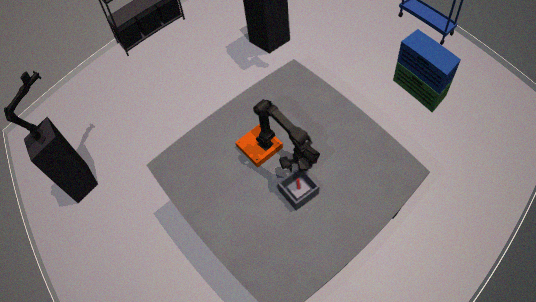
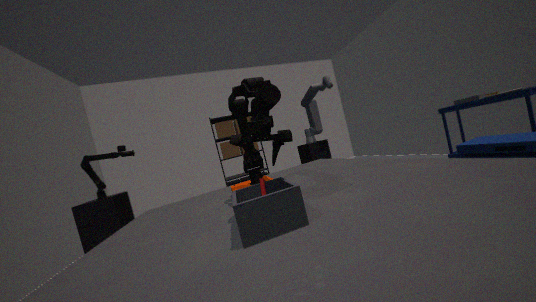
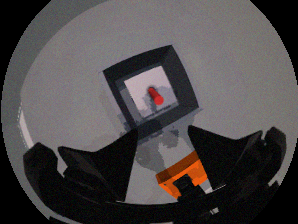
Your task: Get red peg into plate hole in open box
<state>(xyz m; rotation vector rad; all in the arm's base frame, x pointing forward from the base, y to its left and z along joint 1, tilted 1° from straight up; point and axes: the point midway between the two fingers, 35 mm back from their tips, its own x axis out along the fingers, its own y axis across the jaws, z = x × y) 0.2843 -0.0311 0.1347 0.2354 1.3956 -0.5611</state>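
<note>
My gripper tip is now 7 cm above the red peg, 4 cm short of it and 3 cm to the left of it. From my gripper tip the other things lie so: pale plate (10 cm below, 5 cm ahead, 3 cm to the right); grey box (12 cm below, 5 cm ahead, 3 cm to the right).
</note>
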